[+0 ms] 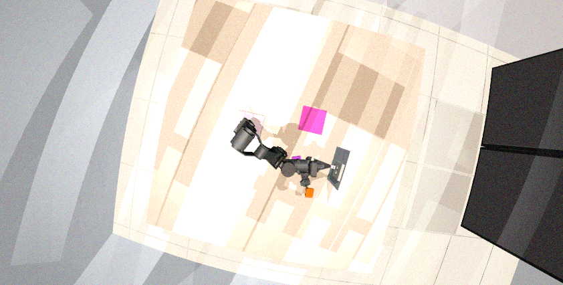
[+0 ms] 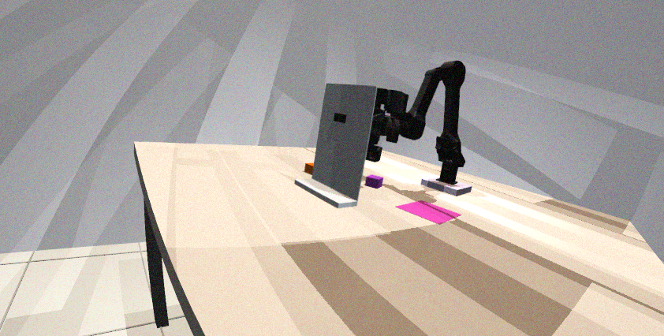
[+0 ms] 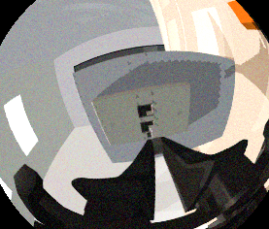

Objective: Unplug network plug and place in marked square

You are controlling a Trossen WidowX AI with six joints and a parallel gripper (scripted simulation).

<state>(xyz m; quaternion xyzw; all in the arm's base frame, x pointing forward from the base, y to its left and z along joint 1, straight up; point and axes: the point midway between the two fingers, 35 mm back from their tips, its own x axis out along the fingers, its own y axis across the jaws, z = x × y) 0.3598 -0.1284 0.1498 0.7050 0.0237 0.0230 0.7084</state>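
Now: gripper tip 8 cm past the magenta marked square, 19 cm to the right of it and 17 cm above it. Round my gripper tip: grey upright panel 5 cm ahead, 1 cm to the right, 6 cm below; network plug 1 cm ahead.
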